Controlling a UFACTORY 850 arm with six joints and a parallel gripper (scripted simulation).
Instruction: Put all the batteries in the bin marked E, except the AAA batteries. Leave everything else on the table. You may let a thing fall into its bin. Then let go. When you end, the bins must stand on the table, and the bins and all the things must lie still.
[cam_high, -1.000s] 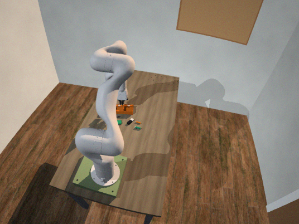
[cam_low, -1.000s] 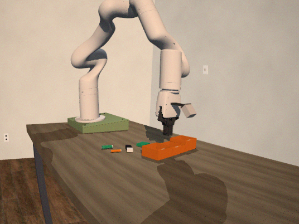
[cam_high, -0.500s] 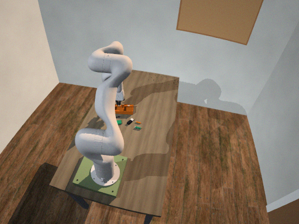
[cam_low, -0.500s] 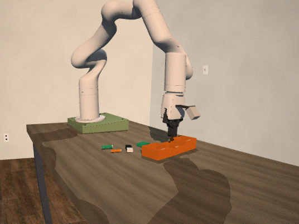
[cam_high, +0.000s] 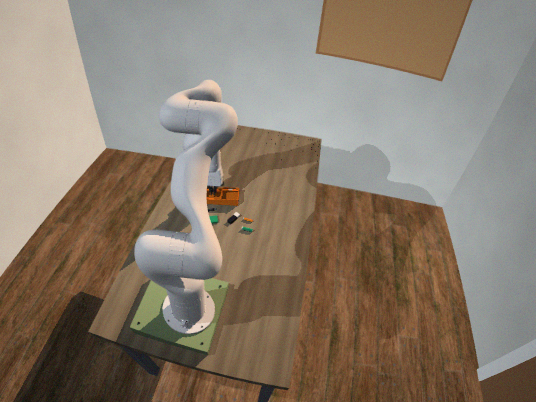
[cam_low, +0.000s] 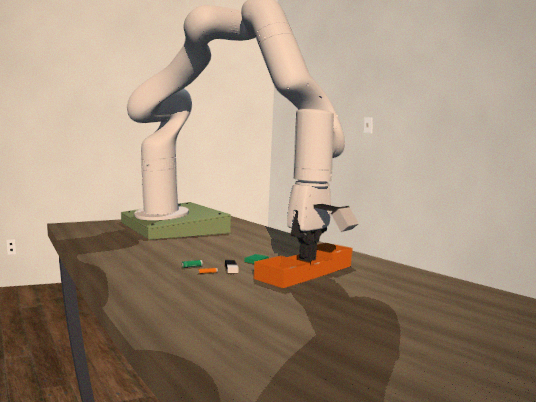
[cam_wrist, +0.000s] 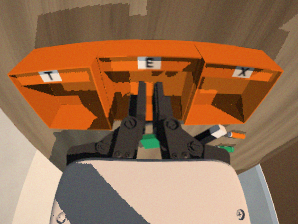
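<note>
The orange bin row is 3 cm below my hand. From my hand the other things lie so: flat green block 14 cm behind, 5 cm below, 2 cm to the right; then small black cylinder 8 cm behind, 5 cm below, 1 cm to the right; then black-and-white block battery 12 cm to the right, 12 cm behind, 5 cm below.
</note>
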